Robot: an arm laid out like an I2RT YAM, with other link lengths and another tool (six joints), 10 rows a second.
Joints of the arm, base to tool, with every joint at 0 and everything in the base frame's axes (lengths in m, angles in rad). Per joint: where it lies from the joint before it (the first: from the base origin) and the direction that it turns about. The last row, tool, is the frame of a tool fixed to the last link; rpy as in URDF.
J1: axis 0 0 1 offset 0 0 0.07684
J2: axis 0 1 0 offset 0.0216 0.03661 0.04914
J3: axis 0 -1 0 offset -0.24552 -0.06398 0
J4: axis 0 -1 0 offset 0.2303 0.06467 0.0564
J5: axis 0 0 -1 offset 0.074 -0.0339 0.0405
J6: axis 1 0 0 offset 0.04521 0 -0.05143
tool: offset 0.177 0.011 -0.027 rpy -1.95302 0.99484 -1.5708
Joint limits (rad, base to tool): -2.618..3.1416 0..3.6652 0..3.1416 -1.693..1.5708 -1.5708..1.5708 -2.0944..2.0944
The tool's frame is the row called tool.
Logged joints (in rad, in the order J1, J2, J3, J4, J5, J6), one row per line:
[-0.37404 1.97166 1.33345 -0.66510 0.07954 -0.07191]
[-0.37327 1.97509 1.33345 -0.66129 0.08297 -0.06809]
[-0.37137 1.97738 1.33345 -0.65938 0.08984 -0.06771]
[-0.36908 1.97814 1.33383 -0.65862 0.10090 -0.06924]
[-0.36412 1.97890 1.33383 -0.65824 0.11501 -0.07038]
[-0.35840 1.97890 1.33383 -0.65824 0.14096 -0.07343]
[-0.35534 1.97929 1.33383 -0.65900 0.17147 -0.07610]
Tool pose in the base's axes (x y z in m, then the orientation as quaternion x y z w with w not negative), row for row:
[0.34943 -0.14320 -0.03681 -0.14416 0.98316 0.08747 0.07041]
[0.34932 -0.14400 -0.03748 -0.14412 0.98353 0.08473 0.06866]
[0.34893 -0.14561 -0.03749 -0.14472 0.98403 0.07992 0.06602]
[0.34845 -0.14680 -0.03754 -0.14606 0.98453 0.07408 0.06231]
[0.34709 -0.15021 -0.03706 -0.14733 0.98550 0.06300 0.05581]
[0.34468 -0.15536 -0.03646 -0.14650 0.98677 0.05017 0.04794]
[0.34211 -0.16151 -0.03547 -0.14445 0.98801 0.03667 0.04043]
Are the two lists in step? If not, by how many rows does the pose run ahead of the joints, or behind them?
The pose runs 1 row ahead of the joints: the pose in row i belongs to the joints in row i + 1.
